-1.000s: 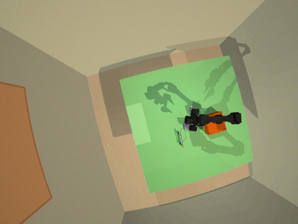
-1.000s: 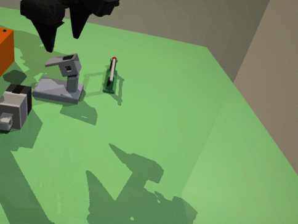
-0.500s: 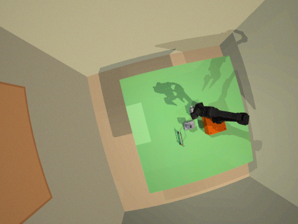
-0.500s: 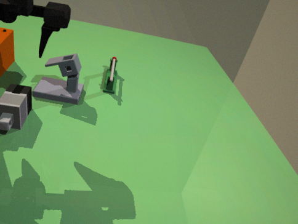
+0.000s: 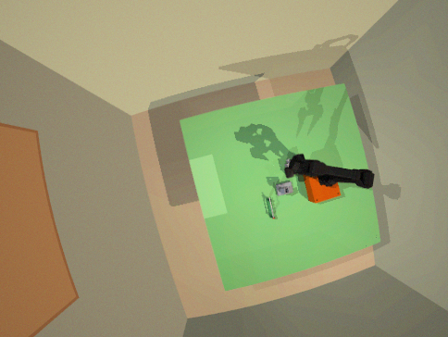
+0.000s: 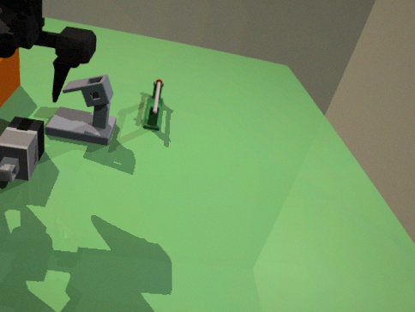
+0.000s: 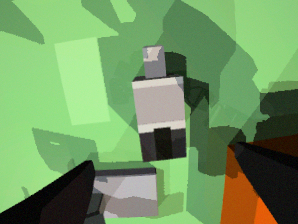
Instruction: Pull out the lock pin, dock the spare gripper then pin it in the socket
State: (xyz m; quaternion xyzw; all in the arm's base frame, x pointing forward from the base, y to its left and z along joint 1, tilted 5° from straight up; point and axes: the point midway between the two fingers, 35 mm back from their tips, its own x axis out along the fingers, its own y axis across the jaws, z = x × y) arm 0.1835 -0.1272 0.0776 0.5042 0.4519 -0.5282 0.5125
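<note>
My gripper tip is 2 cm to the left of the spare gripper and 9 cm above it. Round my gripper tip: green rest 21 cm ahead, 22 cm to the left, 9 cm below; then grey mount 8 cm ahead, 12 cm to the left, 6 cm below.
</note>
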